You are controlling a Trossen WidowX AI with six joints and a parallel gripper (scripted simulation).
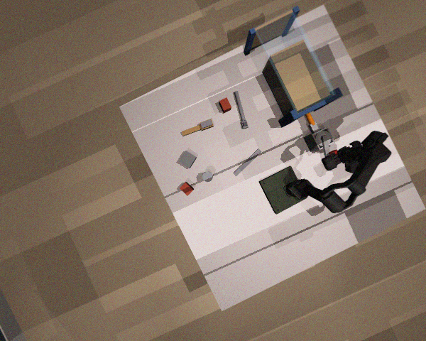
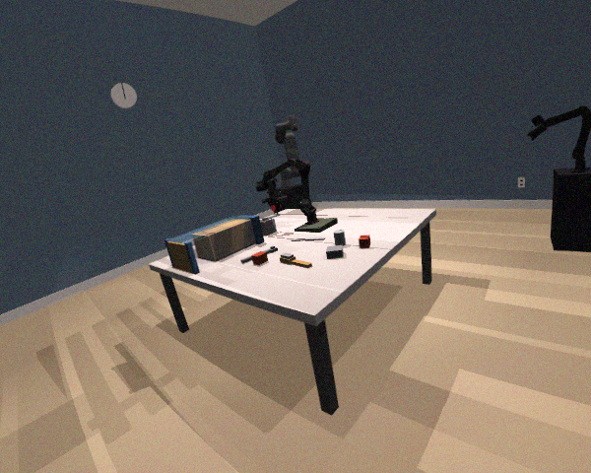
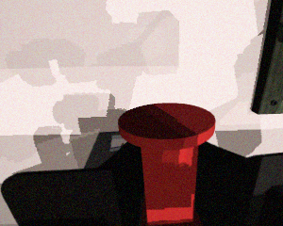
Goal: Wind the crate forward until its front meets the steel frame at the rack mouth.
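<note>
Right now the winch handle is 40 mm ahead of my gripper tip, 10 mm to the right of it and 10 mm below it. Round my gripper tip: blue frame: 260 mm ahead, 40 mm to the right, 10 mm below; then red knob: 20 mm above; then grey winch: 80 mm ahead, 40 mm to the right, 80 mm below.
</note>
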